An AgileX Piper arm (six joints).
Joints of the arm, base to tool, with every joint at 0 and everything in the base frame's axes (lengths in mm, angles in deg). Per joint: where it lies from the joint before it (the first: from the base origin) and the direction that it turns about. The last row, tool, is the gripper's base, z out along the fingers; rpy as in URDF.
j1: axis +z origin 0 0 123
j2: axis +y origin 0 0 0
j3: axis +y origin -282.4 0 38.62
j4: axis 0.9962 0 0.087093 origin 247.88 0 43.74
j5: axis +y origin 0 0 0
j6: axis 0.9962 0 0.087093 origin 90.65 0 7.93
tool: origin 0 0 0 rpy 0 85 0
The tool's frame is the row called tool.
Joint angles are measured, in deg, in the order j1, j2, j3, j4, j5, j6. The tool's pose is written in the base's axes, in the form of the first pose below.
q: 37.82, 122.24, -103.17, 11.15, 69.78, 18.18
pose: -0.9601, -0.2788, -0.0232, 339.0; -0.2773, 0.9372, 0.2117, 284.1; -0.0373, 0.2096, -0.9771, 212.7; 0, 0, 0, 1
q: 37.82, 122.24, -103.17, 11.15, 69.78, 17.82
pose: -0.9583, -0.2849, -0.0232, 339.0; -0.2832, 0.9354, 0.2117, 284.1; -0.0386, 0.2094, -0.9771, 212.7; 0, 0, 0, 1
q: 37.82, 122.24, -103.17, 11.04, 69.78, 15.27
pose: -0.9445, -0.3279, -0.0222, 339.1; -0.3250, 0.9220, 0.2102, 284.0; -0.0484, 0.2058, -0.9774, 212.7; 0, 0, 0, 1
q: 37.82, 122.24, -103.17, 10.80, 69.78, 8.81
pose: -0.9010, -0.4335, -0.0200, 339.3; -0.4279, 0.8798, 0.2071, 283.7; -0.0722, 0.1951, -0.9781, 212.6; 0, 0, 0, 1
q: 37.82, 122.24, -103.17, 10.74, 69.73, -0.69
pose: -0.8169, -0.5765, -0.0187, 339.5; -0.5673, 0.7971, 0.2068, 283.6; -0.1043, 0.1795, -0.9782, 212.6; 0, 0, 0, 1
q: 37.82, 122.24, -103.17, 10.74, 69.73, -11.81
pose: -0.6903, -0.7232, -0.0187, 339.5; -0.7104, 0.6727, 0.2068, 283.6; -0.1369, 0.1560, -0.9782, 212.6; 0, 0, 0, 1
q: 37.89, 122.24, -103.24, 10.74, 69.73, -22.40
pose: -0.5445, -0.8386, -0.0180, 339.2; -0.8225, 0.5296, 0.2075, 284.1; -0.1644, 0.1278, -0.9781, 212.9; 0, 0, 0, 1
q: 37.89, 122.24, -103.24, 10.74, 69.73, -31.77
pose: -0.4007, -0.9160, -0.0181, 339.2; -0.8977, 0.3886, 0.2075, 284.1; -0.1831, 0.0994, -0.9781, 212.9; 0, 0, 0, 1
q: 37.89, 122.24, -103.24, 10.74, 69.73, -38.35
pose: -0.2931, -0.9559, -0.0181, 339.2; -0.9364, 0.2832, 0.2075, 284.1; -0.1932, 0.0777, -0.9781, 212.9; 0, 0, 0, 1
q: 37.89, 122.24, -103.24, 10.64, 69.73, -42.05
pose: -0.2302, -0.9730, -0.0171, 339.3; -0.9530, 0.2218, 0.2062, 284.0; -0.1968, 0.0638, -0.9784, 212.9; 0, 0, 0, 1
